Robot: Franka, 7 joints.
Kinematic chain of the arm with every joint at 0, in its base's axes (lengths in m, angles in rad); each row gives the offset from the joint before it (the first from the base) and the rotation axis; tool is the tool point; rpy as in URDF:
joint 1: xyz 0 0 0.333 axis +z
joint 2: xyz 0 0 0 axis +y
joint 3: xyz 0 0 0.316 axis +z
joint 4: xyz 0.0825 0 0 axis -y
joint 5: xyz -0.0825 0 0.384 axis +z
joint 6: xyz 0 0 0 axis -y
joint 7: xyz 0.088 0 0 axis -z
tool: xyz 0 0 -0.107 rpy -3.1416 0 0
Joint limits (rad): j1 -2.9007..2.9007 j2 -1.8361..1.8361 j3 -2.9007..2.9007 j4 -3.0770..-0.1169 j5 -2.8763..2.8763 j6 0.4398..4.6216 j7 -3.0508..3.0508
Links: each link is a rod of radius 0.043 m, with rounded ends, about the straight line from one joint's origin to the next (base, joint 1, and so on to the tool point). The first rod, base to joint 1, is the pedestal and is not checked.
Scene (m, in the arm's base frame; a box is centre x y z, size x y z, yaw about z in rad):
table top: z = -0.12
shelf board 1: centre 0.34 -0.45 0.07 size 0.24 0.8 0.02 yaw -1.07
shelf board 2: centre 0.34 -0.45 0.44 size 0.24 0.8 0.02 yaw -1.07
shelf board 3: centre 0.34 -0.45 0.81 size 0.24 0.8 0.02 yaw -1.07
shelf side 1: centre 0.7 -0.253 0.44 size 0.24 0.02 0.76 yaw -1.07
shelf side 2: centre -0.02 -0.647 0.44 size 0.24 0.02 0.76 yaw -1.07
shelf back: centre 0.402 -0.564 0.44 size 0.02 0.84 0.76 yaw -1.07
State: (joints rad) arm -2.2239 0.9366 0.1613 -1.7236 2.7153 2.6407 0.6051
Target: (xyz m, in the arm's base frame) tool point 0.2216 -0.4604 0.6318
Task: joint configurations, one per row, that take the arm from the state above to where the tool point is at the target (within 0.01 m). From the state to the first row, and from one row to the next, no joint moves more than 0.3 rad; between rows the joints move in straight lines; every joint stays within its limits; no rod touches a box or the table.
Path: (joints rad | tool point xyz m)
1: -2.2828 0.6592 0.0947 -1.7662 2.7444 2.7439 0.5492 | -0.3814 -0.5052 0.1734
2: -2.3417 0.3817 0.0281 -1.8088 2.7735 2.8472 0.4934 | -0.4411 -0.4504 0.3249
3: -2.4006 0.1043 -0.0384 -1.8514 2.8026 2.9504 0.4375 | -0.4650 -0.3658 0.4676
4: -2.4594 -0.1732 -0.1050 -1.8940 2.8317 3.0537 0.3816 | -0.4517 -0.2611 0.5909
5: -2.5183 -0.4506 -0.1716 -1.9366 2.8608 3.1569 0.3258 | -0.4040 -0.1471 0.6860
6: -2.2240 -0.5883 0.0247 -2.0539 2.8410 3.2288 0.4189 | -0.2408 -0.2880 0.6826
7: -1.9297 -0.7259 0.2210 -2.1712 2.8212 3.3007 0.5120 | -0.0476 -0.3269 0.6649
8: -1.6354 -0.8636 0.4173 -2.2885 2.8014 3.3726 0.6051 | 0.1196 -0.2740 0.6318
9: -1.6663 -0.5689 0.4862 -2.0928 2.7929 3.1725 0.6051 | 0.1736 -0.3684 0.6397
10: -1.6973 -0.2742 0.5551 -1.8971 2.7845 2.9723 0.6051 | 0.2216 -0.4604 0.6318

